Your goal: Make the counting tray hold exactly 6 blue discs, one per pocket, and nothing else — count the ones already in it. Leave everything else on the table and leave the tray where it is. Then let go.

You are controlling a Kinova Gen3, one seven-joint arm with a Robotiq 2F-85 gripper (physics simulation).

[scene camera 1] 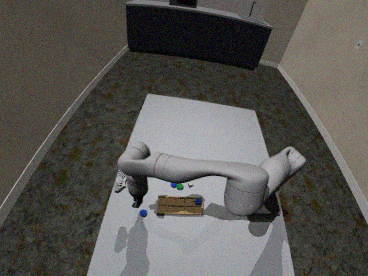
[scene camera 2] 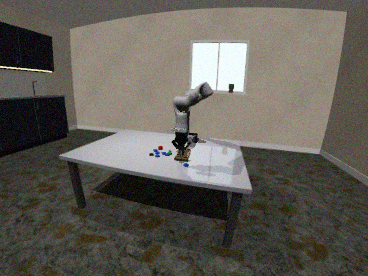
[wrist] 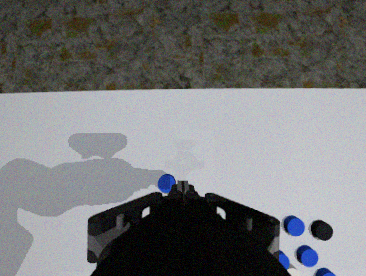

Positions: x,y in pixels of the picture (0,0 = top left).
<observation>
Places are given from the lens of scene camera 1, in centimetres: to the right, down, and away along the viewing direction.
wooden counting tray (scene camera 1: pixel 169 205): -7, 32, 80
</observation>
